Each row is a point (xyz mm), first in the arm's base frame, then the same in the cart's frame.
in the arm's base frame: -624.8 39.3 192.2
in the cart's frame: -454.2 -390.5 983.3
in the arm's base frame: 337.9 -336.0 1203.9
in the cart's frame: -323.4 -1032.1 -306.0
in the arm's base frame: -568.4 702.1 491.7
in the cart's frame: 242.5 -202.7 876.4
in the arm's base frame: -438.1 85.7 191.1
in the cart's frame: -445.9 -299.6 814.0
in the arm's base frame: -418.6 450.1 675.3
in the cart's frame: 122.0 -435.5 650.8
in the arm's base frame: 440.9 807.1 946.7
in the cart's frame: 434.1 -136.7 -217.1
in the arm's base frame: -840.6 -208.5 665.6
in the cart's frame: -349.7 -957.1 993.5
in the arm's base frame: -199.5 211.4 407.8
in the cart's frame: -256.9 -305.1 524.3
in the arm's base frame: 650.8 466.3 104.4
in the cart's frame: -355.0 353.8 -136.2
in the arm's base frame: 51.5 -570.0 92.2
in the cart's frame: -1105.2 -447.4 341.8
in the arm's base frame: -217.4 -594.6 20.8
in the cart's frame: -1125.0 -499.7 615.4
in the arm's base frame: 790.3 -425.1 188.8
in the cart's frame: -1045.7 -185.0 -368.0
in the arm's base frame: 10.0 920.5 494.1
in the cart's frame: 331.7 118.3 355.5
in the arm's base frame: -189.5 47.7 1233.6
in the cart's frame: 82.9 -1005.9 204.4
